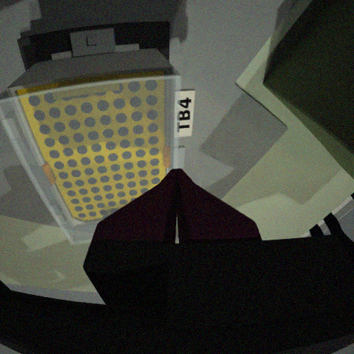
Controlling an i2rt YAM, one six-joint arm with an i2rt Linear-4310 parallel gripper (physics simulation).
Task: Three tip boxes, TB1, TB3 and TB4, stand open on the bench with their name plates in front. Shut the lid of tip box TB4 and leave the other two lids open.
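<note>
Tip box TB4 shows at the upper left: a yellow tip deck (100,130) with rows of grey round holes, framed by clear plastic walls (45,187). Clear plastic edges run around the deck, and its far part looks duller. The lid's angle is hard to read from here. Small orange pieces sit at both sides of the deck. The white name plate marked TB4 (185,114) lies beside the box's right side. My gripper (176,177) is shut and empty, its dark red fingertips near the box's lower right edge; contact cannot be told. TB1 and TB3 do not show.
A black block with a grey tile (92,41) on it is at the box's far end. A large dark green object (317,75) stands at the upper right, with pale green surfaces (280,200) beside it. A black ribbed part (334,225) shows at the lower right.
</note>
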